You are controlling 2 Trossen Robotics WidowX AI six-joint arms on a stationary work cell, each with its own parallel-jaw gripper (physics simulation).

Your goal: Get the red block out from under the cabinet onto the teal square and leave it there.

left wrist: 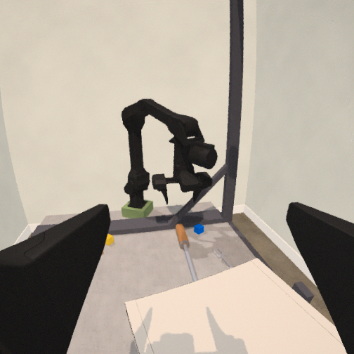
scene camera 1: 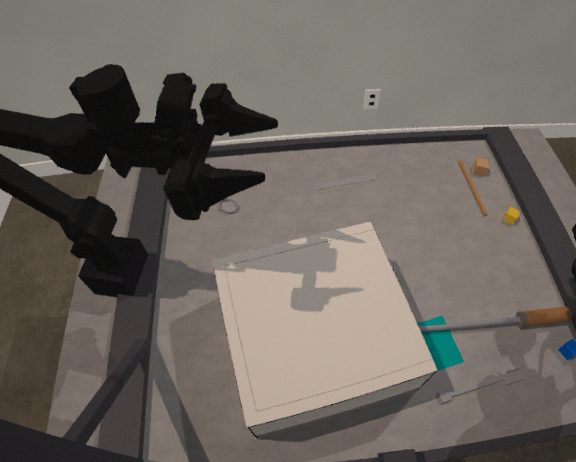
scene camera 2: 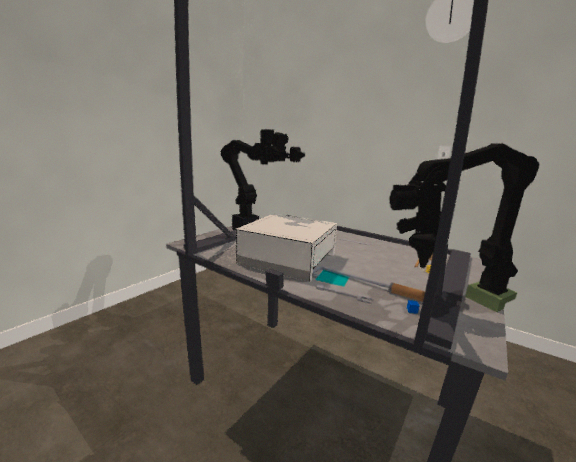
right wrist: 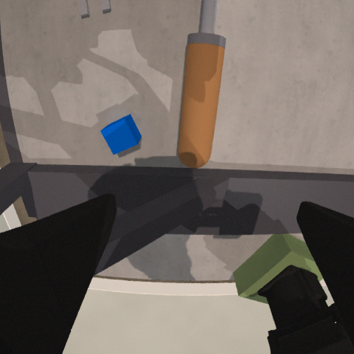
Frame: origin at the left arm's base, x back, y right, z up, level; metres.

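Seen in the pictures: left gripper, fingertip midpoint: (scene camera 1: pixel 271 148) (scene camera 2: pixel 296 154); right gripper, fingertip midpoint: (scene camera 2: pixel 426 262); left arm's base at its link origin: (scene camera 1: pixel 108 257) (scene camera 2: pixel 245 215); right arm's base at its link origin: (scene camera 2: pixel 492 288).
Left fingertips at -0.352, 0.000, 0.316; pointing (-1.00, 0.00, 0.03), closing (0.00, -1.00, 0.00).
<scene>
Offsets run from my left fingertips to a thing's top centre, as dx, dy, dz. "*": to the spot under its first point.
The red block does not show in any view. The white cabinet @(-0.068, +0.086, -0.258) (scene camera 1: pixel 320 345) (scene camera 2: pixel 272 252) (left wrist: pixel 240 305) stands on the table; its underside is hidden. The teal square @(* -0.316, +0.084, -0.393) (scene camera 1: pixel 447 352) (scene camera 2: pixel 332 279) lies beside it, partly covered by the cabinet in scene camera 1. A long tool with an orange handle @(* -0.509, +0.011, -0.363) (scene camera 1: pixel 545 317) (scene camera 2: pixel 407 291) (left wrist: pixel 182 236) (right wrist: pixel 201 100) lies with its grey shaft across the square, the far end hidden by the cabinet. My right gripper (right wrist: pixel 210 207) (left wrist: pixel 180 202) is open and empty above the handle's end. My left gripper (scene camera 1: pixel 271 150) (left wrist: pixel 200 212) is open and empty, high up.
A blue block @(-0.561, +0.066, -0.369) (scene camera 1: pixel 568 349) (scene camera 2: pixel 413 306) (right wrist: pixel 121 134) lies near the handle. A grey forked tool @(-0.377, +0.141, -0.386) (scene camera 1: pixel 477 388) lies in front of the square. A yellow block @(-0.491, -0.248, -0.369) (scene camera 1: pixel 511 216), a tan block @(-0.437, -0.393, -0.364) (scene camera 1: pixel 481 167) and a brown stick @(-0.410, -0.334, -0.387) (scene camera 1: pixel 472 188) lie at the back right. Dark rails edge the table.
</scene>
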